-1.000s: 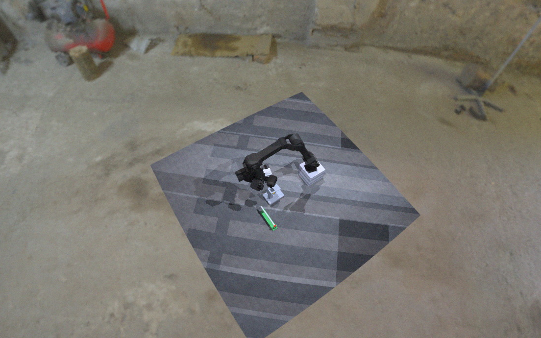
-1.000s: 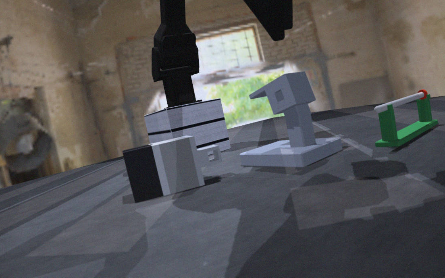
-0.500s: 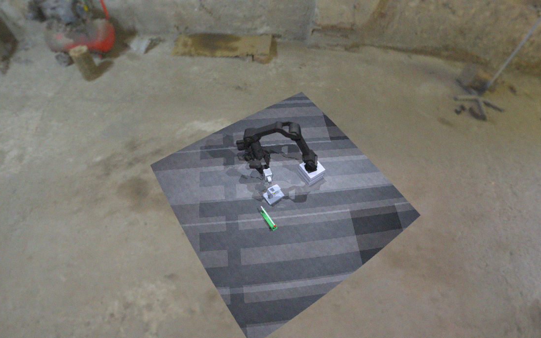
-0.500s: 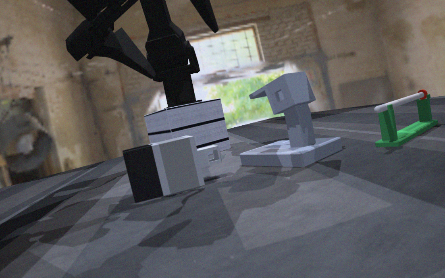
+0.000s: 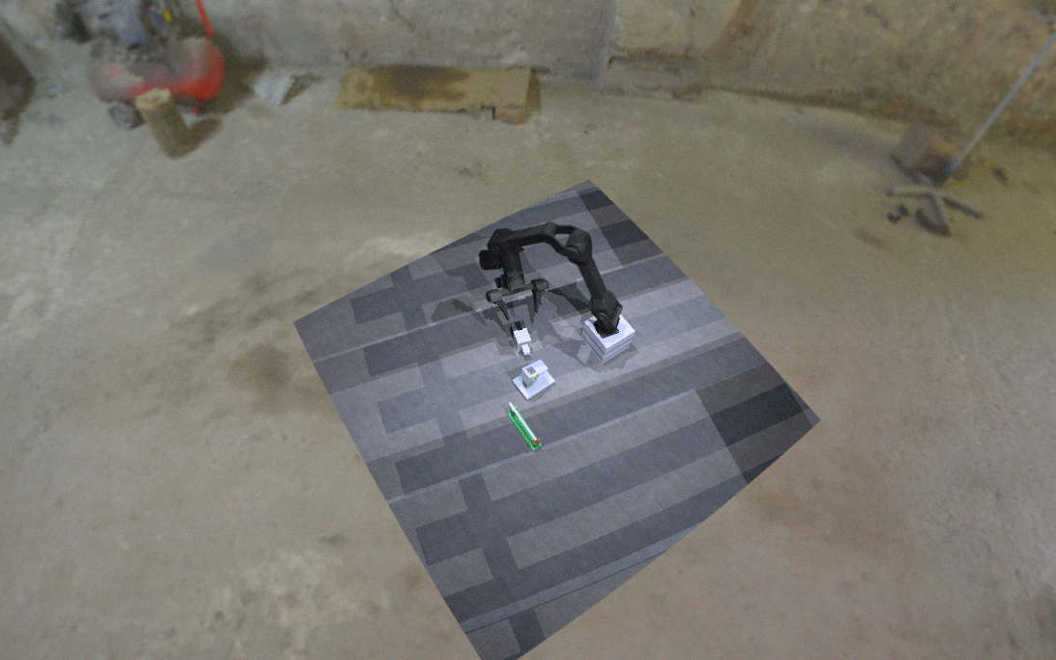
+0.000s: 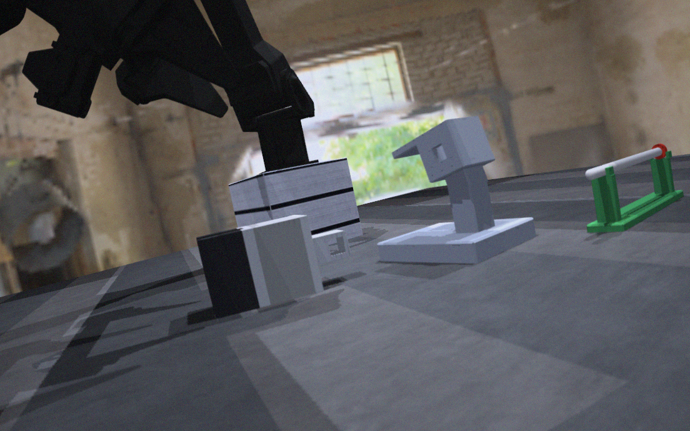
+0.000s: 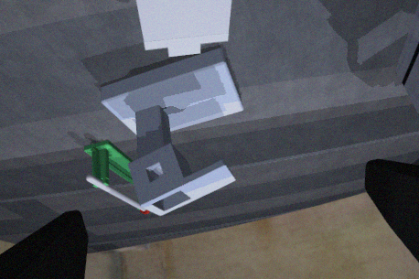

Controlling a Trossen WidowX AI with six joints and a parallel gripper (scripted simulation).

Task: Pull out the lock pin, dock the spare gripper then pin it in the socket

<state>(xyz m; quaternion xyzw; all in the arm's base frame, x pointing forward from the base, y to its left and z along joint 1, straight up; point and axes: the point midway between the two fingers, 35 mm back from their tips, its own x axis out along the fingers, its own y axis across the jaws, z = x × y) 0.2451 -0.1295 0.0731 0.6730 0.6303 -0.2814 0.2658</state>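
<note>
Now: the spare gripper 1 cm to the left of my gripper tip and 12 cm below it. From my gripper tip the other things lie so: grey mount (3 cm ahead, 16 cm to the left, 10 cm below); then cradle (11 cm ahead, 29 cm to the left, 13 cm below).
</note>
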